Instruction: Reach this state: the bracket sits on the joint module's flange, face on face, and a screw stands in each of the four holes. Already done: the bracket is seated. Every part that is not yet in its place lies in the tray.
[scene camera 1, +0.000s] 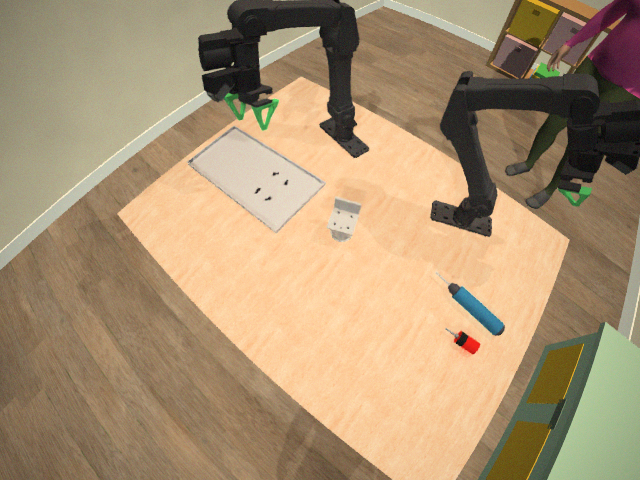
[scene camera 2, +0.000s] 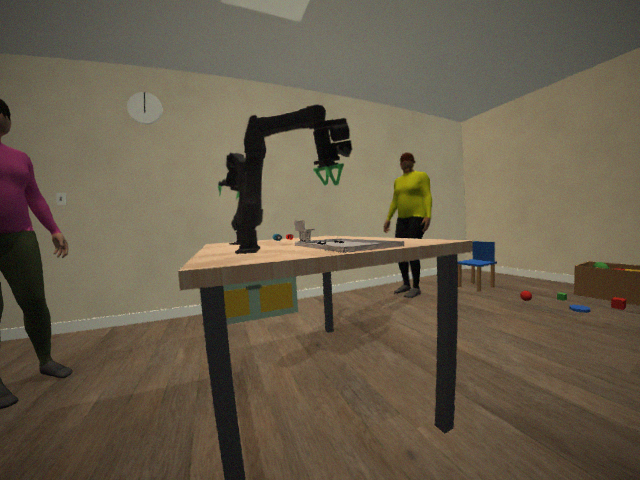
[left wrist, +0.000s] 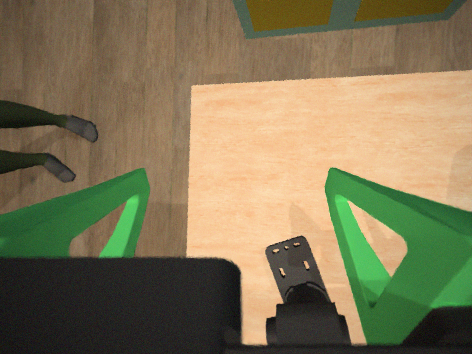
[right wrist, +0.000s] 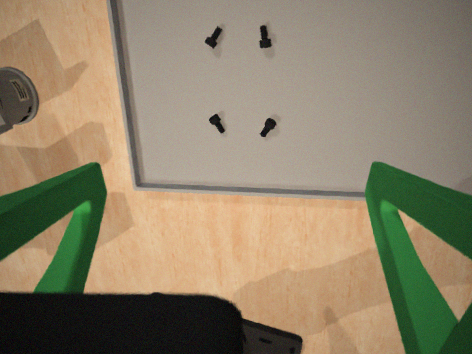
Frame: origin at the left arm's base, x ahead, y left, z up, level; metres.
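Seen in the pictures: left gripper, between the fingertips: (scene camera 1: 581, 190) (scene camera 2: 228, 197) (left wrist: 237, 178); right gripper, between the fingertips: (scene camera 1: 252, 124) (scene camera 2: 331, 185) (right wrist: 235, 177); left arm's base, origin of its link: (scene camera 1: 461, 219) (left wrist: 306, 300); right arm's base, origin of its link: (scene camera 1: 343, 137) (scene camera 2: 249, 250).
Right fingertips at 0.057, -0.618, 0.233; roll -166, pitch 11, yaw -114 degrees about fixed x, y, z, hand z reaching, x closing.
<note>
Offsets run from my right fingertips to a thing's top centre, as dx, dy, dz. "spot": to the spot under its first point. Level surfaces: height alone.
Several black screws @(+0.063, +0.039, -0.218) (scene camera 1: 267, 198) @(-0.032, +0.027, -0.218) (right wrist: 268, 127) lie on their sides, apart from one another, in the grey tray @(-0.018, -0.050, -0.217) (scene camera 1: 227, 160) (scene camera 2: 367, 243) (right wrist: 350, 100). The L-shaped bracket (scene camera 1: 343, 220) (scene camera 2: 299, 225) sits on the joint module @(+0.101, +0.275, -0.169) (scene camera 1: 340, 237) (scene camera 2: 305, 236) (right wrist: 19, 95), its holed plate facing up and showing dark holes. My right gripper (scene camera 1: 252, 123) (scene camera 2: 331, 183) (right wrist: 235, 177) is open and empty, high above the tray's end away from the bracket. My left gripper (scene camera 2: 228, 196) (left wrist: 237, 178) is open and empty, raised beyond the table's edge, far from the bracket; scene camera 1 shows part of it.
A blue screwdriver @(spot: +0.234, +0.678, -0.195) (scene camera 1: 478, 311) and a smaller red driver @(+0.309, +0.648, -0.199) (scene camera 1: 467, 342) lie on the wooden table @(dz -0.233) (scene camera 1: 310, 310) (left wrist: 260, 150), at the lower right in scene camera 1. A green cabinet (scene camera 1: 594, 403) stands beyond that side. A person in pink (scene camera 1: 615, 56) (scene camera 2: 15, 191) stands near the left arm.
</note>
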